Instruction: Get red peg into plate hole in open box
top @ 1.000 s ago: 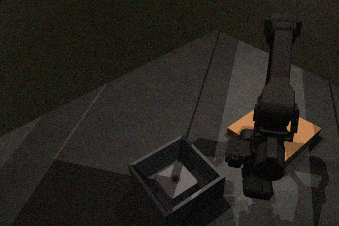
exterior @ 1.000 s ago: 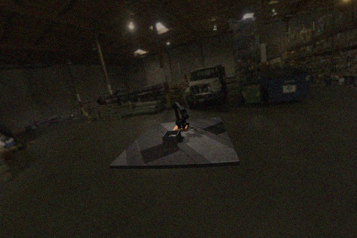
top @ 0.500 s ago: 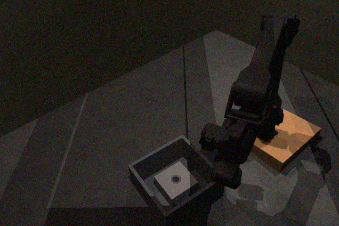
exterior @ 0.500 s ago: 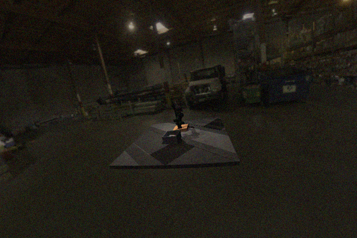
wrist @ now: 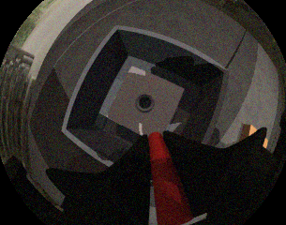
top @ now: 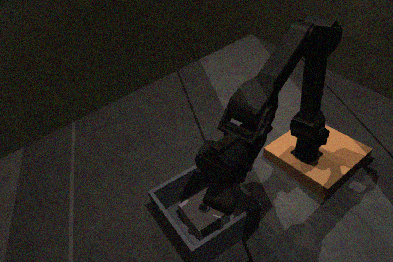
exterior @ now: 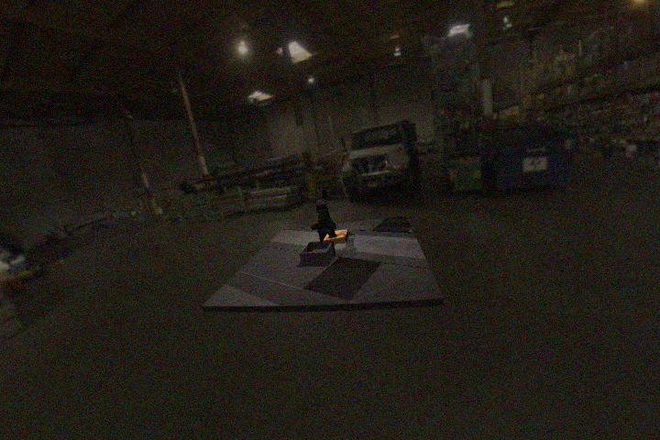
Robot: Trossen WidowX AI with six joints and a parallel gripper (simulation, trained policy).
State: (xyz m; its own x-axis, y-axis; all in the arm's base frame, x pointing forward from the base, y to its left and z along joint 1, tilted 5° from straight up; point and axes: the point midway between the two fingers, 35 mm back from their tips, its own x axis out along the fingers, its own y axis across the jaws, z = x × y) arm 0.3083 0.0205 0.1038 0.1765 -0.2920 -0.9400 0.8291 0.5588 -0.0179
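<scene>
Right now the red peg is 3 cm above my gripper tip, 1 cm to the left of it and 1 cm behind it. The rest, counted from my gripper tip: pale plate: 8 cm below, 3 cm to the right, 3 cm ahead; then grey box: 9 cm below, 3 cm to the right, 3 cm ahead.
</scene>
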